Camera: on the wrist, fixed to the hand. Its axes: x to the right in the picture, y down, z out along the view.
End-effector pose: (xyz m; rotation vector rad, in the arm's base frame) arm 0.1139 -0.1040 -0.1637 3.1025 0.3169 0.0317
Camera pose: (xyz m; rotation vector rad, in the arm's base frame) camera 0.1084 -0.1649 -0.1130 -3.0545 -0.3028 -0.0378
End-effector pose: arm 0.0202 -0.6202 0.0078 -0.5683 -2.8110 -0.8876
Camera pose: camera 0.0601 -0.6089 0.0755 -0.5562 -2.8187 -0.7509
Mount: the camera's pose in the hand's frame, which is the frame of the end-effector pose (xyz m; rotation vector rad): -0.0168 0.0598 -0.0495 0.0937 0.0138 0.0070
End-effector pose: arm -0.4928 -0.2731 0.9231 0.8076 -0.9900 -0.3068
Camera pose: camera -0.4676 -0.2001 0.9415 0.8900 -0.9998 -0.2499
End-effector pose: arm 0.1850 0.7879 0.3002 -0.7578 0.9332 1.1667
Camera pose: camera 0.1147 0.7517 0.2927 -0.6883 0.9958 1.1172
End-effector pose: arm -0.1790 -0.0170 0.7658 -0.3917 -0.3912 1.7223
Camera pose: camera -0.2049 -0.0420 0.6950 -0.3371 -0.2982 1.7368
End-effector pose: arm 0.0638 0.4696 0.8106 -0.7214 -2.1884 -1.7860
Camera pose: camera 0.1018 0.4263 0.8653 -0.6930 -2.2407 -1.6674
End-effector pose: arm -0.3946 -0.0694 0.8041 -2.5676 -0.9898 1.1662
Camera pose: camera -0.3369 -0.1197 0.8252 -2.5049 -0.9017 1.1661
